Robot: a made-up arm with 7 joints. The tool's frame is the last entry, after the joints. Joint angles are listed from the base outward.
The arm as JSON. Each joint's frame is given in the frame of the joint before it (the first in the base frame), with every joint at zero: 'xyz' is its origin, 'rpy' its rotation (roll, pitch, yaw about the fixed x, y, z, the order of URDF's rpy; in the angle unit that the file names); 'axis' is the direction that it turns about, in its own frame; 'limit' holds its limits. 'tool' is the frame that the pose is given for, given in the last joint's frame.
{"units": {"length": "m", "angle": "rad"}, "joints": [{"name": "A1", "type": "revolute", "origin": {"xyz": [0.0, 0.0, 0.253], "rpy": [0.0, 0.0, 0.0]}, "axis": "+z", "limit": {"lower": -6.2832, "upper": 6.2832}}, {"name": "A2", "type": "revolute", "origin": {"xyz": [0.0, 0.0, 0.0], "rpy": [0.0, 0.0, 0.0]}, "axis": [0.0, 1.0, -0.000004], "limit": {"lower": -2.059, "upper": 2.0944}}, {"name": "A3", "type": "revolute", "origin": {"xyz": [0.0, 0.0, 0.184], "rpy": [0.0, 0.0, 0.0]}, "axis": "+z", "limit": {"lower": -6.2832, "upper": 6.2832}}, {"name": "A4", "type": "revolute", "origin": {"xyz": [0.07, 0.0, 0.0], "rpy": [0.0, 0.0, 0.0]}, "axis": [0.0, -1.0, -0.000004], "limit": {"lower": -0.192, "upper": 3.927}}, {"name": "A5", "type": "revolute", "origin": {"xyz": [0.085, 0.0, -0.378], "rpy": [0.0, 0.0, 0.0]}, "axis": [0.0, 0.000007, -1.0], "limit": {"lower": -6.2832, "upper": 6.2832}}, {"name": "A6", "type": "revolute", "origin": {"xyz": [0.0, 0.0, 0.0], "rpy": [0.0, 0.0, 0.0]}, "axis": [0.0, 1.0, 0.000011], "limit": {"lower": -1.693, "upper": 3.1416}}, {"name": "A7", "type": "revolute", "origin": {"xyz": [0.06, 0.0, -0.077], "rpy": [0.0, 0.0, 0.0]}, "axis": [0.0, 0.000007, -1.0], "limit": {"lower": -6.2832, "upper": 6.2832}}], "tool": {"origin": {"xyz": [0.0, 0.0, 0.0], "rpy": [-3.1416, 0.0, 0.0]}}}
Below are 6 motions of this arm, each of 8 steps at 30 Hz.
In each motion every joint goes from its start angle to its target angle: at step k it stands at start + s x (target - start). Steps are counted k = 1, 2, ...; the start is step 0. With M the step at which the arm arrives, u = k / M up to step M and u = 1 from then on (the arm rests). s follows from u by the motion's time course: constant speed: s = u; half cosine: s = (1 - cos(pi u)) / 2; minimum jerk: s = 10 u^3 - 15 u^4 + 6 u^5.
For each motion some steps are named. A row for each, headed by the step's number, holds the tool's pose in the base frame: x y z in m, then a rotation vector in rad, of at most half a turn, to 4 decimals.
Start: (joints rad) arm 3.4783 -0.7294 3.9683 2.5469 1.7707 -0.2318 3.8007
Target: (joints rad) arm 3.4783 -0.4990 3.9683 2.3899 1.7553 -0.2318 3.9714
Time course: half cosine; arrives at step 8
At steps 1, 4, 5, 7, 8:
1: 0.4823 0.3184 0.5405 -1.6376 -0.6288 -2.1022
4: 0.4505 0.3291 0.5755 -1.5620 -0.6292 -2.0915
5: 0.4366 0.3331 0.5890 -1.5324 -0.6306 -2.0867
7: 0.4164 0.3382 0.6070 -1.4921 -0.6338 -2.0797
8: 0.4135 0.3389 0.6095 -1.4865 -0.6344 -2.0787

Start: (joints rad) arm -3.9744 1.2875 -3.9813 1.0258 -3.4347 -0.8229 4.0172
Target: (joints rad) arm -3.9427 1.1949 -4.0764 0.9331 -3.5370 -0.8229 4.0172
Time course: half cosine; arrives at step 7
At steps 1, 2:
1: -0.1703 -0.2800 0.4773 -0.6415 2.3037 -1.7577
2: -0.1676 -0.2855 0.4685 -0.6581 2.3302 -1.7235

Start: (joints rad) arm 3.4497 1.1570 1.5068 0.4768 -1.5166 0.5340 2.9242
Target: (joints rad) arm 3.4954 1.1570 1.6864 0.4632 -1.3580 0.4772 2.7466
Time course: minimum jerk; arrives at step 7
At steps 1, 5, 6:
1: 0.2805 -0.2926 0.1647 -0.0933 2.5113 -0.2671
5: 0.3129 -0.2681 0.2175 -0.3380 2.3830 -0.3205
6: 0.3172 -0.2637 0.2251 -0.3725 2.3626 -0.3286

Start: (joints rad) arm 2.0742 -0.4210 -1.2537 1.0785 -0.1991 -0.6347 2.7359
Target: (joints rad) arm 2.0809 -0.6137 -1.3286 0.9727 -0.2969 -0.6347 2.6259
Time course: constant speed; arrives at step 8
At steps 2, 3, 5, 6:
2: 0.3770 0.3105 0.4517 -0.6474 1.1371 0.5680
3: 0.3797 0.3065 0.4468 -0.6498 1.1426 0.5657
5: 0.3844 0.2991 0.4365 -0.6552 1.1533 0.5627
6: 0.3864 0.2957 0.4311 -0.6582 1.1585 0.5620

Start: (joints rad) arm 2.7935 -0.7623 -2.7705 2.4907 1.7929 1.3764 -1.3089
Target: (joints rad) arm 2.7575 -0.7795 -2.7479 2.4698 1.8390 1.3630 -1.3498
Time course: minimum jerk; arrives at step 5
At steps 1, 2, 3, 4, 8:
1: 0.5971 -0.0535 0.5338 -0.9897 -0.6554 -1.4868
2: 0.5987 -0.0582 0.5302 -0.9814 -0.6392 -1.4989
3: 0.6008 -0.0647 0.5251 -0.9699 -0.6163 -1.5162
4: 0.6022 -0.0694 0.5214 -0.9617 -0.5998 -1.5285
8: 0.6025 -0.0705 0.5206 -0.9599 -0.5961 -1.5312

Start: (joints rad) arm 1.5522 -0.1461 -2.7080 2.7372 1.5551 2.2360 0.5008
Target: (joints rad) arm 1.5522 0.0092 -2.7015 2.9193 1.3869 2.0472 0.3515
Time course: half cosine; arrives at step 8
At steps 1, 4, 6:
1: 0.1444 -0.1669 0.8004 -2.1449 0.3857 -0.7614
4: 0.1354 -0.1074 0.8224 -2.2514 0.3518 -0.9838
6: 0.1273 -0.0597 0.8347 -2.3257 0.3078 -1.1648

